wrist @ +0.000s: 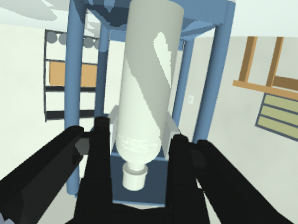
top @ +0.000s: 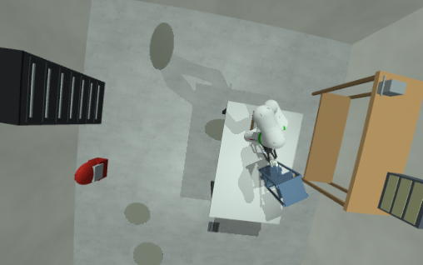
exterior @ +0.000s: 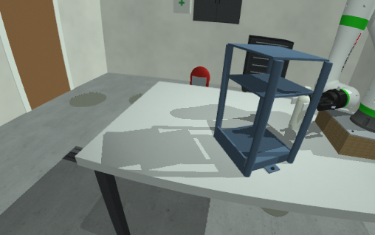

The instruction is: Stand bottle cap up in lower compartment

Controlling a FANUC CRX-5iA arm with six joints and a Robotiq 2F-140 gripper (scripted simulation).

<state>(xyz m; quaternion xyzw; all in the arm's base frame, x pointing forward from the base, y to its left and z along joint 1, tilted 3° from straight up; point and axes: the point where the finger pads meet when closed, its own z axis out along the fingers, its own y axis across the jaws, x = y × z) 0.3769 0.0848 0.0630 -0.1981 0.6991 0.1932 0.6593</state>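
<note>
The blue shelving unit lies 180 mm ahead of my hand, 110 mm to the left of it and 10 mm above it. Round my hand: white bottle right at my hand.
</note>
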